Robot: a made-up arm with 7 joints.
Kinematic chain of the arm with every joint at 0, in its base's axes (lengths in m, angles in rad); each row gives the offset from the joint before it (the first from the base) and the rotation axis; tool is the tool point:
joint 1: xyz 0 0 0.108 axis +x
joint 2: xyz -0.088 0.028 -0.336 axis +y
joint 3: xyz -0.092 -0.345 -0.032 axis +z
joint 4: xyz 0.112 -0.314 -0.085 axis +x
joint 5: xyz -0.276 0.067 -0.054 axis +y
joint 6: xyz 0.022 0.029 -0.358 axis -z
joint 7: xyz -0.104 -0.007 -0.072 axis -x
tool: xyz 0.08 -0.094 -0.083
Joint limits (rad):
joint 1: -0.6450..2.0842
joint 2: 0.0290..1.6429
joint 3: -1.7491..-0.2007
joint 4: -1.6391..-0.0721
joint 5: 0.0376..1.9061
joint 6: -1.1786..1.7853
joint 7: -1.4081..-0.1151
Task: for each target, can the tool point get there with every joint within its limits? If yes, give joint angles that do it. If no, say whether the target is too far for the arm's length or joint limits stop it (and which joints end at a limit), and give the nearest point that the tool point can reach.
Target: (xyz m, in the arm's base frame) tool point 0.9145 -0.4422 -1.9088
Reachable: no: too far | nearest point -0.1373 -0.2490 -1.0276 | short by 1.386 m
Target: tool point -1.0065 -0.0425 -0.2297
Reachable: yes | joints 0.6386 0.6311 -0.5443 -0.2879 1.0621 0.6439 -0.9898
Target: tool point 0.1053 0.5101 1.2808
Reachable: no: joint limits stop it (at a limit: joint 1, joint 2, joint 4) | nearest point -0.1406 0.1889 0.8656 | short by 0.580 m
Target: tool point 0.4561 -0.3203 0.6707
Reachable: no: joint limits stop it (at a limit: joint 2, joint 3, joint 4, joint 5, joint 7) | nearest point 0.0275 -0.2901 0.6176 | short by 0.433 m
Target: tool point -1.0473 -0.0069 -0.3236
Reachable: yes | joints 0.4915 0.5872 -0.9221 -0.5175 0.5641 1.0556 -0.2303
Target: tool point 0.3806 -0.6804 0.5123
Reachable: no: joint limits stop it (at a limit: joint 2, joint 3, joint 4, joint 5, joint 7) | nearest point 0.0188 -0.5280 0.4217 | short by 0.403 m
